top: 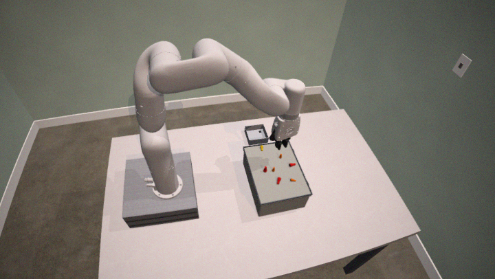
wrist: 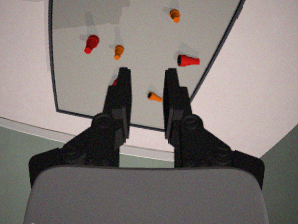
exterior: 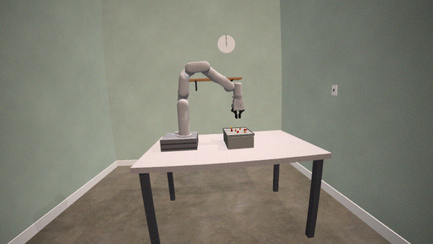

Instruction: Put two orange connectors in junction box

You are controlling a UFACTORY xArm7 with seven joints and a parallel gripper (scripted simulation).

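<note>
Right now the junction box is 60 mm behind my hand, 260 mm to the left of it and 240 mm below it. Round my hand: yellow connector 60 mm behind, 80 mm to the left, 120 mm below; then grey tool case 10 mm behind, 40 mm to the right, 160 mm below.
</note>
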